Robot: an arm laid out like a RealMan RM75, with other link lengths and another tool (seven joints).
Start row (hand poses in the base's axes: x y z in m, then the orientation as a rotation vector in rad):
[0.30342 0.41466 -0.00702 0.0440 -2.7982 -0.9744]
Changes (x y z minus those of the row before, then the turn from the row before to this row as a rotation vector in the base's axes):
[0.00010 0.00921 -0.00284 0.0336 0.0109 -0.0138]
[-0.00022 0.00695 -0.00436 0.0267 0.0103 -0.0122]
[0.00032 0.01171 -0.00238 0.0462 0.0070 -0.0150]
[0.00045 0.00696 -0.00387 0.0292 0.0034 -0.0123]
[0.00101 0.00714 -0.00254 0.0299 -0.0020 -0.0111]
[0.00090 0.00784 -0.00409 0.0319 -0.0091 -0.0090]
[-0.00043 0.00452 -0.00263 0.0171 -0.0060 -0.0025]
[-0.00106 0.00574 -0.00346 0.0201 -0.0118 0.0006]
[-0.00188 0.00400 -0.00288 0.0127 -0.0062 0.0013]
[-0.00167 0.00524 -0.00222 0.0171 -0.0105 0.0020]
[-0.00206 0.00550 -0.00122 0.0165 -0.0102 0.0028]
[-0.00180 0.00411 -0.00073 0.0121 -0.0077 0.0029]
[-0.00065 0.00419 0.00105 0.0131 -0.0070 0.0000]
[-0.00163 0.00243 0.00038 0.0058 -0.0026 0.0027]
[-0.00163 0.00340 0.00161 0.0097 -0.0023 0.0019]
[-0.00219 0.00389 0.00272 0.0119 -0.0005 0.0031]
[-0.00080 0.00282 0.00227 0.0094 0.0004 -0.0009]
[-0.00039 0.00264 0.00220 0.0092 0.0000 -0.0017]
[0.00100 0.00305 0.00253 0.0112 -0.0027 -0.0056]
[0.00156 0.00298 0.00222 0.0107 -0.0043 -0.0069]
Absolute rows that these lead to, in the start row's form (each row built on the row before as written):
[0.30352 0.42387 -0.00986 0.0238 -2.7759 -1.0217]
[0.30330 0.43082 -0.01422 0.0052 -2.7565 -1.0588]
[0.30362 0.44253 -0.01660 -0.0127 -2.7295 -1.1239]
[0.30407 0.44949 -0.02047 -0.0273 -2.7133 -1.1658]
[0.30508 0.45663 -0.02301 -0.0371 -2.7003 -1.2099]
[0.30598 0.46447 -0.02710 -0.0396 -2.6908 -1.2584]
[0.30555 0.46899 -0.02973 -0.0371 -2.6856 -1.2842]
[0.30449 0.47473 -0.03319 -0.0263 -2.6820 -1.3152]
[0.30261 0.47873 -0.03607 -0.0190 -2.6782 -1.3341]
[0.30094 0.48397 -0.03829 -0.0074 -2.6745 -1.3602]
[0.29888 0.48947 -0.03951 0.0050 -2.6704 -1.3852]
[0.29708 0.49358 -0.04024 0.0154 -2.6671 -1.4033]
[0.29643 0.49777 -0.03919 0.0216 -2.6635 -1.4234]
[0.29480 0.50020 -0.03881 0.0276 -2.6604 -1.4313]
[0.29317 0.50360 -0.03720 0.0327 -2.6546 -1.4445]
[0.29098 0.50749 -0.03448 0.0382 -2.6452 -1.4596]
[0.29018 0.51031 -0.03221 0.0376 -2.6385 -1.4722]
[0.28979 0.51295 -0.03001 0.0362 -2.6325 -1.4849]
[0.29079 0.51600 -0.02748 0.0319 -2.6286 -1.5024]
[0.29235 0.51898 -0.02526 0.0270 -2.6268 -1.5203]

